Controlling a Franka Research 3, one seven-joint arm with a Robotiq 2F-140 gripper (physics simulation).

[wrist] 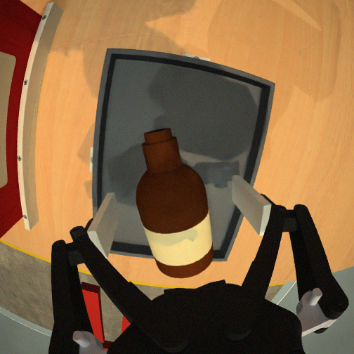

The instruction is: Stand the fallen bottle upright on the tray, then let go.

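Observation:
A brown bottle (172, 197) with a cream label lies on its side on the dark grey tray (130, 90). Its neck points up the wrist view and a little left, toward the tray's middle. Its base is at the tray's near edge and covers part of the rim. My gripper (174, 196) is open and empty. Its two light grey finger pads stand apart to the left and right of the bottle's body, and neither touches it. How high the pads are above the tray is hard to tell.
The tray rests on a wooden table (310, 150). At the left is a red object (15, 100) with a pale strip (29, 150) along its side. Beyond the table's near edge, floor with a yellow line and red parts (92, 305) show.

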